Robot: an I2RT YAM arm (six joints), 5 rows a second.
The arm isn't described. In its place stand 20 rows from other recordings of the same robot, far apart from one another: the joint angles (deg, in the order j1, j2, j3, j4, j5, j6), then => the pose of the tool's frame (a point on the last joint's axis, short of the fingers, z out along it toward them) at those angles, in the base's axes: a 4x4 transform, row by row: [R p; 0 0 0 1], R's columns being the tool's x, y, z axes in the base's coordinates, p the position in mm.
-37.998 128.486 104.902 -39.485 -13.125 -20.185 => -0.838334 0.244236 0.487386 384.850; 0.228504 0.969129 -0.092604 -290.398; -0.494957 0.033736 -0.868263 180.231; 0 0 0 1
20.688 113.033 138.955 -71.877 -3.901 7.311 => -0.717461 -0.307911 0.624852 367.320; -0.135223 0.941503 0.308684 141.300; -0.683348 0.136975 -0.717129 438.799; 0 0 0 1
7.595 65.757 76.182 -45.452 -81.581 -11.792 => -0.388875 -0.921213 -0.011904 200.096; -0.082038 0.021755 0.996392 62.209; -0.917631 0.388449 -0.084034 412.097; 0 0 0 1
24.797 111.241 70.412 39.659 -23.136 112.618 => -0.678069 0.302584 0.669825 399.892; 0.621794 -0.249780 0.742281 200.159; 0.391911 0.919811 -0.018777 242.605; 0 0 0 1
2.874 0.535 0.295 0.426 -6.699 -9.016 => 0.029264 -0.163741 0.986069 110.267; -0.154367 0.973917 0.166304 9.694; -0.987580 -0.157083 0.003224 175.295; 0 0 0 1
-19.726 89.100 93.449 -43.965 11.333 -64.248 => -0.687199 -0.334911 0.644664 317.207; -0.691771 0.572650 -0.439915 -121.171; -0.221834 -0.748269 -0.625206 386.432; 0 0 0 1
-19.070 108.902 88.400 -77.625 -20.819 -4.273 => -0.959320 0.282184 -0.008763 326.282; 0.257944 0.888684 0.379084 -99.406; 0.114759 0.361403 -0.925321 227.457; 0 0 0 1
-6.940 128.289 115.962 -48.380 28.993 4.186 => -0.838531 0.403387 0.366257 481.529; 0.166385 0.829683 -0.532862 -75.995; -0.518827 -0.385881 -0.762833 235.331; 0 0 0 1
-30.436 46.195 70.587 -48.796 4.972 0.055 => -0.355682 0.573060 0.738304 115.088; 0.210087 0.818768 -0.534305 -71.197; -0.910689 -0.034935 -0.411613 414.626; 0 0 0 1
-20.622 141.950 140.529 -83.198 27.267 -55.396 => -0.819950 -0.566336 -0.083340 447.442; -0.473166 0.752476 -0.458141 -185.805; 0.322173 -0.336219 -0.884964 224.945; 0 0 0 1
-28.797 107.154 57.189 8.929 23.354 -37.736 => -0.886036 0.204847 0.415906 327.848; -0.154134 0.715907 -0.680970 -196.317; -0.437244 -0.667469 -0.602745 146.728; 0 0 0 1
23.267 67.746 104.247 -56.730 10.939 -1.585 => -0.311328 -0.232961 0.921305 171.248; -0.163428 0.968168 0.189585 66.281; -0.936144 -0.091544 -0.339490 514.129; 0 0 0 1
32.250 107.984 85.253 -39.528 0.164 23.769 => -0.899648 -0.185628 0.395191 339.767; -0.091065 0.964992 0.245963 214.257; -0.427014 0.185292 -0.885057 228.271; 0 0 0 1
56.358 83.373 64.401 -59.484 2.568 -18.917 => -0.245460 -0.958034 0.148057 146.840; -0.953465 0.266175 0.141614 217.782; -0.175080 -0.106406 -0.978787 245.480; 0 0 0 1
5.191 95.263 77.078 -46.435 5.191 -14.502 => -0.858219 -0.275161 0.433297 341.504; -0.328382 0.943141 -0.051484 27.791; -0.394494 -0.186472 -0.899779 258.041; 0 0 0 1
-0.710 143.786 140.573 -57.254 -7.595 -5.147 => -0.861755 -0.130698 0.490201 534.864; -0.078252 0.988926 0.126105 -1.922; -0.501254 0.070313 -0.862439 220.559; 0 0 0 1
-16.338 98.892 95.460 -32.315 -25.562 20.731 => -0.553446 0.121488 0.823977 383.449; 0.495008 0.843599 0.208104 -96.397; -0.669824 0.523049 -0.527024 357.561; 0 0 0 1
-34.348 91.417 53.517 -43.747 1.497 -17.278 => -0.948457 0.298949 0.105159 224.567; 0.288544 0.951855 -0.103506 -154.591; -0.131039 -0.067828 -0.989054 165.841; 0 0 0 1
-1.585 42.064 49.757 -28.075 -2.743 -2.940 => -0.346803 -0.035048 0.937283 161.454; -0.041655 0.998891 0.021939 -2.763; -0.937013 -0.031434 -0.347879 344.471; 0 0 0 1
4.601 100.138 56.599 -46.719 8.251 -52.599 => -0.541850 -0.840445 0.007070 284.402; -0.832328 0.535410 -0.143405 17.762; 0.116739 -0.083588 -0.989639 138.876; 0 0 0 1
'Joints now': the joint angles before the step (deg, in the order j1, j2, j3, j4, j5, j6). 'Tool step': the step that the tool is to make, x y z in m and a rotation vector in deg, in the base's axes. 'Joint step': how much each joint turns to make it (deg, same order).
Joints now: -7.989, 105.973, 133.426, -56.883, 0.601, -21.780
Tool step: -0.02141, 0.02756, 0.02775, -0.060, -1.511, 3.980
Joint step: 3.934, -0.044, 8.086, -6.622, -0.088, 0.065
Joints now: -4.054, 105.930, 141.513, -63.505, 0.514, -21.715
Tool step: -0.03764, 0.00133, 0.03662, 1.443, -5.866, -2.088
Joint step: -0.131, -1.899, 7.591, -3.786, 0.984, 2.514
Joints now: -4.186, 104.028, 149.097, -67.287, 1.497, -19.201
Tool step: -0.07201, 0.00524, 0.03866, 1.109, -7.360, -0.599
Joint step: -0.001, -8.418, 1.327, -2.531, 0.042, 1.748
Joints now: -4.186, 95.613, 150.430, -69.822, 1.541, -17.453
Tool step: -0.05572, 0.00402, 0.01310, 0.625, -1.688, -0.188
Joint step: -0.022, -6.446, 0.004, -4.833, -0.022, 0.765
